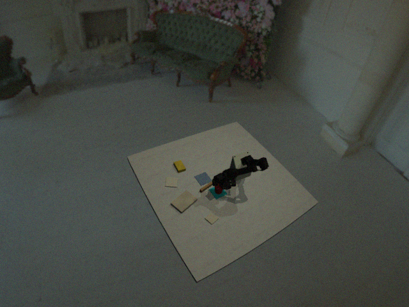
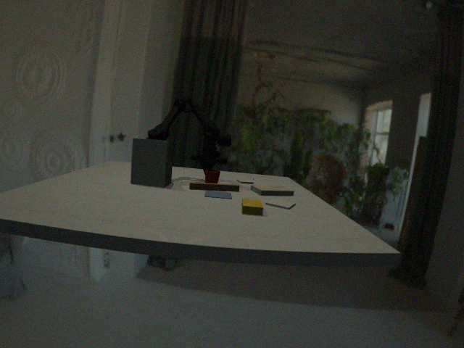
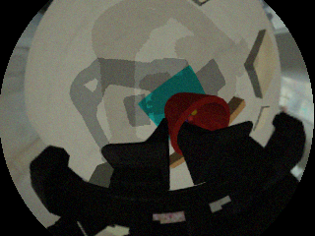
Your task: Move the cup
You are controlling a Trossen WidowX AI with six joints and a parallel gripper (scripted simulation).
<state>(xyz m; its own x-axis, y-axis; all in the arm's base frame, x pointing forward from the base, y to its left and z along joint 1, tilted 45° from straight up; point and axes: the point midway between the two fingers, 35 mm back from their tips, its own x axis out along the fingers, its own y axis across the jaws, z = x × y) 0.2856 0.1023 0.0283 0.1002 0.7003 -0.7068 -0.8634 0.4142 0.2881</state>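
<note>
Right now the teal pad is 50 mm below my gripper tip, 20 mm to the right of it and 20 mm ahead of it. From my gripper tip the other things lie so: blue-grey pad: 200 mm to the right, 60 mm ahead, 50 mm below; wooden bar: 110 mm to the right, 40 mm below, 40 mm ahead; red cup: 30 mm ahead, 20 mm to the right.
</note>
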